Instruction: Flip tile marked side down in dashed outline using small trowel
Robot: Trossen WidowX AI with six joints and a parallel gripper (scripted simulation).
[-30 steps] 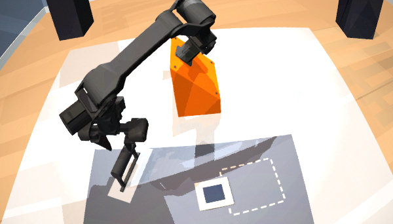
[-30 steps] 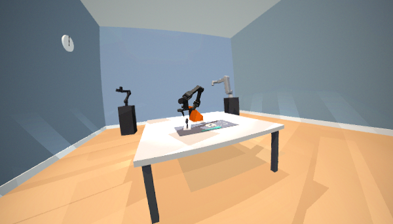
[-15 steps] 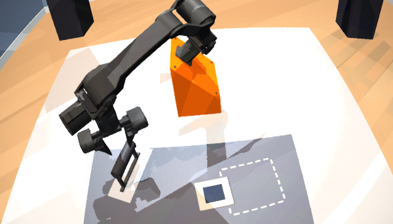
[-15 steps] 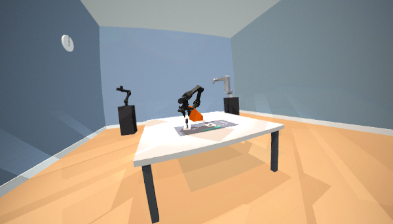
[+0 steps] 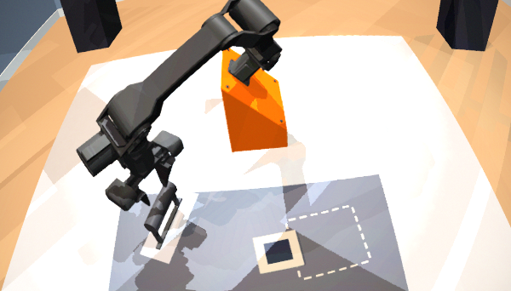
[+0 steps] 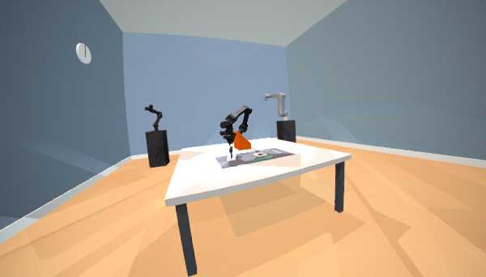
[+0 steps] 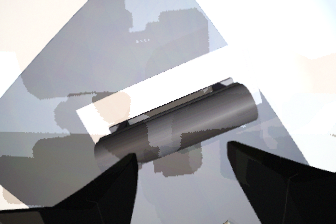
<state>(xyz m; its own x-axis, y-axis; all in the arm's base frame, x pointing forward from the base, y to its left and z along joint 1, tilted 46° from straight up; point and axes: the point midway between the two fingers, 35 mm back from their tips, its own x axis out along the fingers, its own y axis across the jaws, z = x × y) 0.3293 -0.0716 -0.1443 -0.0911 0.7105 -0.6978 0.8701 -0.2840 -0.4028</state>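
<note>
The trowel is 70 mm below my gripper tip and 20 mm behind it. From my gripper tip the other things lie so: white tile: 240 mm to the left, 110 mm below, 70 mm ahead; then mat: 190 mm to the left, 130 mm below, 70 mm ahead.
</note>
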